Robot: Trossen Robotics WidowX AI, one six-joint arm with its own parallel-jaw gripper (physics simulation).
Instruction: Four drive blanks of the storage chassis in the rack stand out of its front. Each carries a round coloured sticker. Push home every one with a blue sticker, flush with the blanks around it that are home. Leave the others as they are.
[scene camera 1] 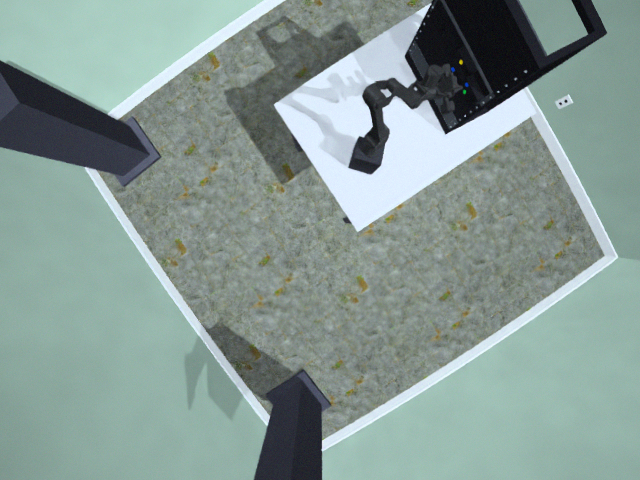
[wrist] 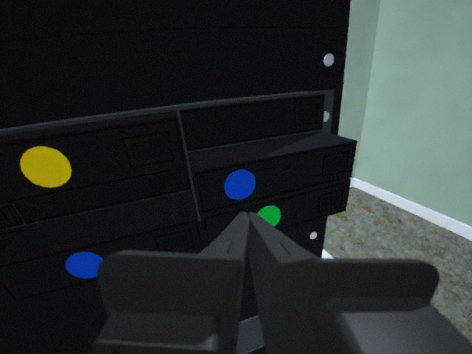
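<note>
The black rack (scene camera 1: 424, 77) (wrist: 175, 60) holds the chassis with four stickered blanks. The right-hand blue-stickered blank (scene camera 1: 466, 84) (wrist: 240, 184) stands out, its top face showing below a blank that sits further back. The green-stickered blank (scene camera 1: 464, 91) (wrist: 270, 216) stands out directly below it. At left, the yellow-stickered blank (scene camera 1: 461, 62) (wrist: 46, 167) is above the lower blue-stickered blank (scene camera 1: 452, 69) (wrist: 84, 265), whose top face shows. My gripper (wrist: 246, 219) is shut and empty. Its tips overlap the green sticker's lower left edge in the wrist view; contact cannot be told.
The arm's base (scene camera 1: 366, 158) stands on the white table top (scene camera 1: 413, 170). A thin divider (wrist: 190, 165) separates the left and right blanks. Silver screws (wrist: 328, 60) line the rack's right edge. Beyond that edge are the green wall (wrist: 420, 100) and the mottled floor (wrist: 380, 225).
</note>
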